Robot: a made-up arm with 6 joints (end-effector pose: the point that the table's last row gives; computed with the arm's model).
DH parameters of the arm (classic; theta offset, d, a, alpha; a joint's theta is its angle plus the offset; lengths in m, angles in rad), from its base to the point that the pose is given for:
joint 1: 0 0.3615 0.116 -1.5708
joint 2: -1.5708 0 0.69 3.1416
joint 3: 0 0 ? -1.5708
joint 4: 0 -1.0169 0 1.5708
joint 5: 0 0 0 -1.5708
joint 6: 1.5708 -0.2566 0 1.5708
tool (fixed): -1.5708 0 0 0
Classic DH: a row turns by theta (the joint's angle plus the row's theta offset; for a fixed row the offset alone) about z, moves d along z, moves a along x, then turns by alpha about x.
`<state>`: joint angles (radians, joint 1 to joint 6).
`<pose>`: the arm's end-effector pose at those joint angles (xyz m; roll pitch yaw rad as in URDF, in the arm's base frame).
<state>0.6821 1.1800 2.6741 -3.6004 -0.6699 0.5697</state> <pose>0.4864 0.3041 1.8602 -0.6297 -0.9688 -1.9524</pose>
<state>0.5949 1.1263 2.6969 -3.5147 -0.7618 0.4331</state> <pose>0.3991 0.1921 1.8608 -0.4332 -0.8092 -2.1735</pose>
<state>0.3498 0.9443 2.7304 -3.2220 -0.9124 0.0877</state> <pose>0.0936 0.0168 1.8406 -0.0687 -0.4437 -2.7214</pose>
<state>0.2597 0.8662 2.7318 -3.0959 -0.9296 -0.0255</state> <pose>-0.0266 0.0026 1.8291 0.0114 -0.3466 -2.9208</pose>
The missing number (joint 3, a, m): 0.136
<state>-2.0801 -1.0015 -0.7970 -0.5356 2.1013 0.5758</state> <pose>-0.2630 -0.2393 1.2331 1.8723 -0.6733 1.6596</pose>
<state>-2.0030 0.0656 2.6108 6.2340 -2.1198 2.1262</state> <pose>0.2288 0.4703 1.6143 -2.1709 -0.4245 -1.9570</pose>
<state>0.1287 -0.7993 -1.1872 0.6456 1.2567 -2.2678</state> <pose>0.7361 0.2433 0.7343 1.5096 -0.6266 0.9131</pose>
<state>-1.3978 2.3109 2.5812 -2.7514 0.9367 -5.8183</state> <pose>0.2266 -1.7539 0.1551 2.2185 0.5942 -1.7766</pose>
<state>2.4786 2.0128 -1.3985 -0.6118 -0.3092 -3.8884</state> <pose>0.3627 -0.3402 0.3330 1.4369 -0.5166 -0.8654</pose>
